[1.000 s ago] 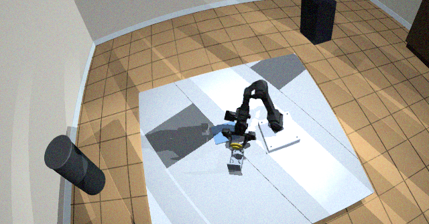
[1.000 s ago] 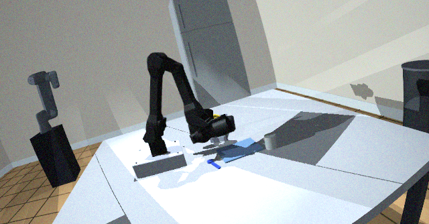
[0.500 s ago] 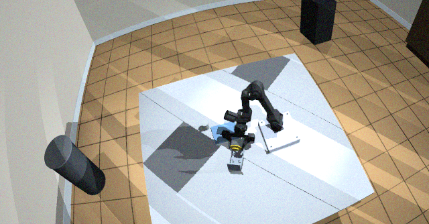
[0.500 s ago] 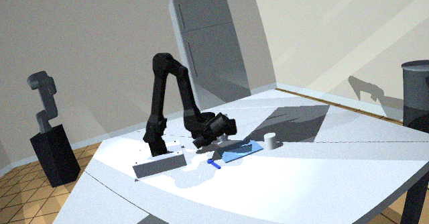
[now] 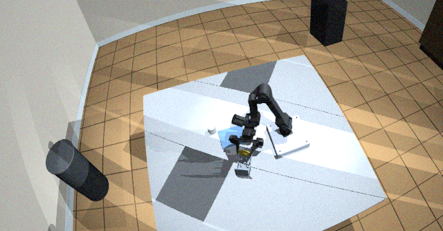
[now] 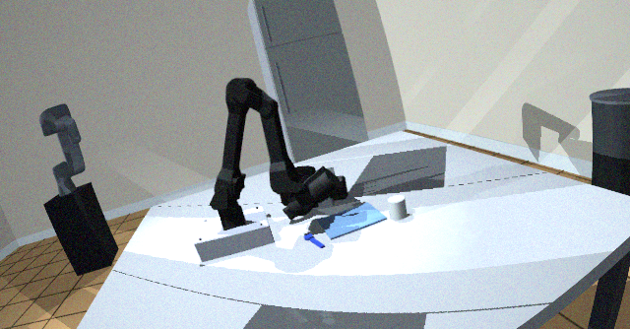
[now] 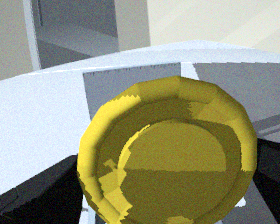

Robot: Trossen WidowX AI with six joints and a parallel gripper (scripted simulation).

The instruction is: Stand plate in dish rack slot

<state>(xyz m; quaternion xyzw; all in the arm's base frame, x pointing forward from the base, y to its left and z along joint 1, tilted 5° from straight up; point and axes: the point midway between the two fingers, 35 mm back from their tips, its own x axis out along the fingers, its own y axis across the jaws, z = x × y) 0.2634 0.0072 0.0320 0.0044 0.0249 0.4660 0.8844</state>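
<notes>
The grey dish rack is 40 mm below my gripper tip, 30 mm to the left of it and 10 mm ahead of it. From my gripper tip the other things lie so: blue spoon 200 mm to the right, 120 mm behind, 60 mm below; then yellow plate 10 mm to the right; then light blue mat 180 mm to the right, 60 mm below.
</notes>
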